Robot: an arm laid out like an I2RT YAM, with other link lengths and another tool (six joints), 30 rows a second.
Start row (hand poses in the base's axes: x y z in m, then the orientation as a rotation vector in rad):
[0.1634, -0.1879, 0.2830, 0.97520, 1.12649, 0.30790]
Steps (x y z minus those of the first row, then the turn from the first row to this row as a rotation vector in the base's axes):
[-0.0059, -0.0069, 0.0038, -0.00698, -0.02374, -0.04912]
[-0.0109, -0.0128, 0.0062, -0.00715, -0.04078, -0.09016]
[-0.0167, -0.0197, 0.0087, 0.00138, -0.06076, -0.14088]
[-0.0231, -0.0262, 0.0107, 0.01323, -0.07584, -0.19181]
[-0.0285, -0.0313, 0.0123, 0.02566, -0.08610, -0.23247]
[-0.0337, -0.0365, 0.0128, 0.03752, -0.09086, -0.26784]
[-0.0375, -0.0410, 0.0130, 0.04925, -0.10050, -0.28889]
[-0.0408, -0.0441, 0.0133, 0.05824, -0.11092, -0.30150]
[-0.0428, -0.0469, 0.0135, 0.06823, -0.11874, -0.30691]
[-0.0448, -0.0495, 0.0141, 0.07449, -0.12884, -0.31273]
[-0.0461, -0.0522, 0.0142, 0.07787, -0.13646, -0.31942]
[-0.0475, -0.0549, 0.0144, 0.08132, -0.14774, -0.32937]
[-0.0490, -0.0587, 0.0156, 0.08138, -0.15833, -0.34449]
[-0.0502, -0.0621, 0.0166, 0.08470, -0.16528, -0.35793]
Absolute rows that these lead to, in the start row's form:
[0.1575, -0.1948, 0.2868, 0.98919, 1.07978, 0.27504]
[0.1525, -0.2007, 0.2892, 1.00609, 1.04275, 0.24968]
[0.1467, -0.2076, 0.2917, 1.03432, 0.99711, 0.22294]
[0.1403, -0.2141, 0.2937, 1.06619, 0.95513, 0.19565]
[0.1349, -0.2192, 0.2953, 1.09426, 0.92267, 0.17470]
[0.1297, -0.2244, 0.2958, 1.12041, 0.89781, 0.15510]
[0.1259, -0.2289, 0.2960, 1.13803, 0.87641, 0.14920]
[0.1226, -0.2320, 0.2963, 1.14893, 0.85921, 0.14889]
[0.1206, -0.2348, 0.2965, 1.15798, 0.84826, 0.15376]
[0.1186, -0.2374, 0.2971, 1.16329, 0.83536, 0.15722]
[0.1173, -0.2401, 0.2972, 1.16717, 0.82446, 0.15721]
[0.1159, -0.2428, 0.2974, 1.17155, 0.80843, 0.15628]
[0.1144, -0.2466, 0.2986, 1.17553, 0.79042, 0.14894]
[0.1132, -0.2500, 0.2996, 1.18255, 0.77626, 0.14313]

